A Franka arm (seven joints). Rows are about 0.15 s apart.
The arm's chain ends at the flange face. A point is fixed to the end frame.
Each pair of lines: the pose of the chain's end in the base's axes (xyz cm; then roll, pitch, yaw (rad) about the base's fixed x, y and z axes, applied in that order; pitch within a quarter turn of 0, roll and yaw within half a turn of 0), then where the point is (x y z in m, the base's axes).
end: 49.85 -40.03 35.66 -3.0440 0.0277 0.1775
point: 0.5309 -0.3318 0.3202
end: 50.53 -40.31 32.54 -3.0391 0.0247 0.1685
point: 0.5384 -0.3347 0.2894
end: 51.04 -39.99 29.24 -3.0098 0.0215 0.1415
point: 0.5454 -0.3314 0.2584
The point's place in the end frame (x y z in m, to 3 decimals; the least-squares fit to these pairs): 0.045 -0.058 0.041
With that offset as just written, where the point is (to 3 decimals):
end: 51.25 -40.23 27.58 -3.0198 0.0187 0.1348
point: 0.548 -0.334 0.241
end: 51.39 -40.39 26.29 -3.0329 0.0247 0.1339
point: 0.549 -0.336 0.227
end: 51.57 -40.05 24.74 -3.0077 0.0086 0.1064
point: 0.553 -0.333 0.214
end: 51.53 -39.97 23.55 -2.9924 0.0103 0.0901
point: 0.554 -0.332 0.203
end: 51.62 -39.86 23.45 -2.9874 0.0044 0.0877
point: 0.555 -0.331 0.203
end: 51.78 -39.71 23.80 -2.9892 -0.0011 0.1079
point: 0.556 -0.329 0.206
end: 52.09 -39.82 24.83 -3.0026 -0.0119 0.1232
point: 0.558 -0.330 0.216
